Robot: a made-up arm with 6 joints. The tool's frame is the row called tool.
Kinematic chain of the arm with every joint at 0, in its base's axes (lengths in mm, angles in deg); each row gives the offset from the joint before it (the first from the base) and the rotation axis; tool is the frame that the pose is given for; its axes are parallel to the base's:
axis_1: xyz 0 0 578 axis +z
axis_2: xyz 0 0 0 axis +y
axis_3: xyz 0 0 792 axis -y
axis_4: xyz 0 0 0 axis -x
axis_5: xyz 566 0 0 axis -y
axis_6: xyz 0 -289 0 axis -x
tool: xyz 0 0 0
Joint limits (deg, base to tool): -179.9..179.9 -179.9..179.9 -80..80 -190..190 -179.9..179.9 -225..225
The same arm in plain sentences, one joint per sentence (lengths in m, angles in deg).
The arm has six revolute joints in a row. What follows holds with every joint at zero, and every direction is one of the base frame's. Joint 1 sits 0.578 m along +z from the base frame's origin and rotates about +z, from -179.9 to 179.9 deg. Joint 2 sits at the same point as joint 1 and rotates about +y, from -179.9 to 179.9 deg. Joint 3 sits 0.792 m along +z from joint 2 and rotates about -y, from -80 to 80 deg. Joint 4 sits at the same point as joint 3 and rotates about -x, from -190 to 190 deg. Joint 5 sits 0.566 m along +x from joint 4 and rotates about -y, from -179.9 to 179.9 deg. Joint 6 sits 0.289 m along -y from joint 5 and rotates about -x, from -225 to 225 deg. The tool frame, which is the frame that the pose is given for, sits at the same point as joint 6; its axes are parallel to the base frame's.
